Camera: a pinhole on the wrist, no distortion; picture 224 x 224 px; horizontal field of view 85.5 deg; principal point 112.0 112.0 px. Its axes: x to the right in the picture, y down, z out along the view. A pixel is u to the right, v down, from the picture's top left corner.
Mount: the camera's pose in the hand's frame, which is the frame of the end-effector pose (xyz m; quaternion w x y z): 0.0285 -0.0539 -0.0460 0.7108 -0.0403 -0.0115 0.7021
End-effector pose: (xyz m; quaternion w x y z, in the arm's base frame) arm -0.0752 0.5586 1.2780 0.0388 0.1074 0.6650 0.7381
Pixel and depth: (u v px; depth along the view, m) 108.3 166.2 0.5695
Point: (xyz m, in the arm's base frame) 0.2871 1.0002 1.2514
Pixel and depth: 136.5 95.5 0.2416
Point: -0.0770 0.7570 1.3053
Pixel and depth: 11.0 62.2 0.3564
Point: -0.1751 0.9485 0.9899
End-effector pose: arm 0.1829 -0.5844 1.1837 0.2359 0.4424 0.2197 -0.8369
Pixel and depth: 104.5 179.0 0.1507
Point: 0.1198 -0.5835 1.2985
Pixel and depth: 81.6 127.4 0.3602
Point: -0.0703 -0.6539 1.4023
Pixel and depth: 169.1 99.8 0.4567
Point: 0.0096 -0.9681 1.3248
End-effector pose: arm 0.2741 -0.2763 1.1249 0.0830 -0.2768 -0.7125 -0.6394
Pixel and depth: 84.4 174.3 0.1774
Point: 0.3240 -0.1804 0.9934
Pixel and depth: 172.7 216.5 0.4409
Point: 0.7692 -0.0391 1.0490
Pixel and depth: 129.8 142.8 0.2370
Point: 0.3535 -0.1141 1.0634
